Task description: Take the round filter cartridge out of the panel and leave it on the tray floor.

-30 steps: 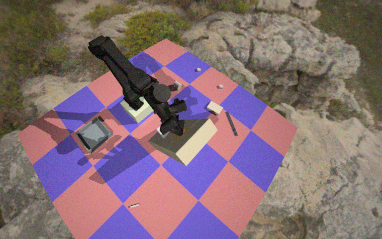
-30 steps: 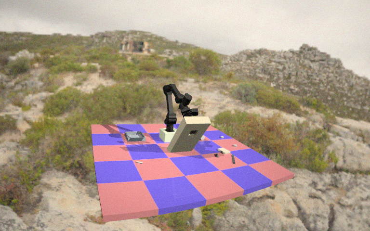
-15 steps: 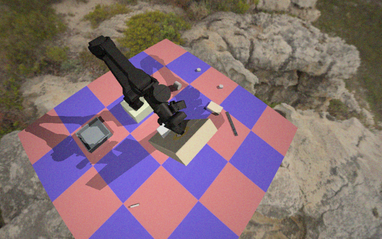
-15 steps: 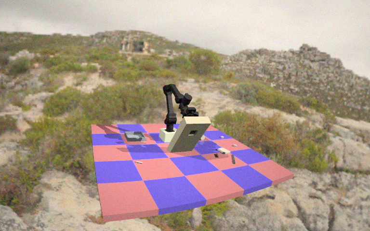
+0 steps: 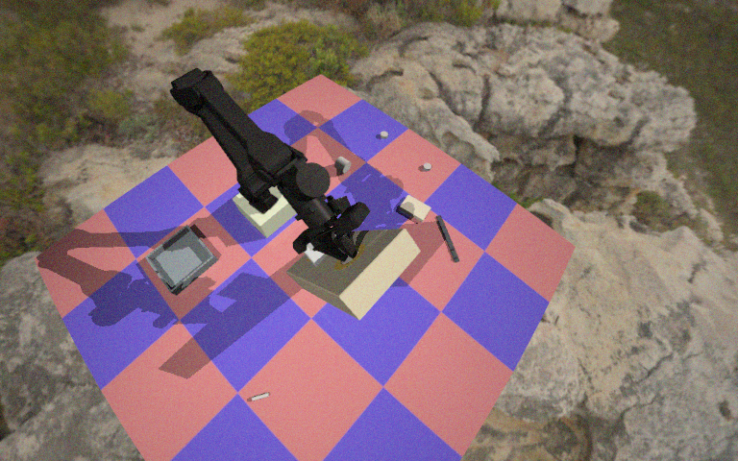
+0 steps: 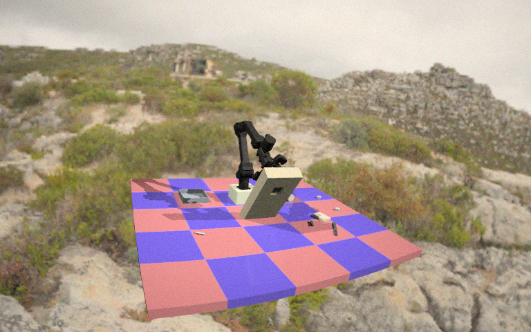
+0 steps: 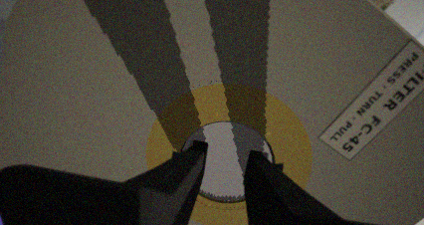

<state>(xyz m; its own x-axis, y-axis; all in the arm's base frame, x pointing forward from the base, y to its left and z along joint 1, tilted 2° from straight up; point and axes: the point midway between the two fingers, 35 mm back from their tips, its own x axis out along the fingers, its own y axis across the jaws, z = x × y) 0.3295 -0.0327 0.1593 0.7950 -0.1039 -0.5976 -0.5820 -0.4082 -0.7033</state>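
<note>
The grey flap is 9 cm behind my gripper tip, 1 cm to the left of it and 9 cm below it. From my gripper tip the other things lie so: beige block 1 cm ahead, 35 cm to the left, 22 cm below; beige service panel 4 cm behind, 8 cm below; round grey filter cartridge 1 cm ahead, 1 cm below.
</note>
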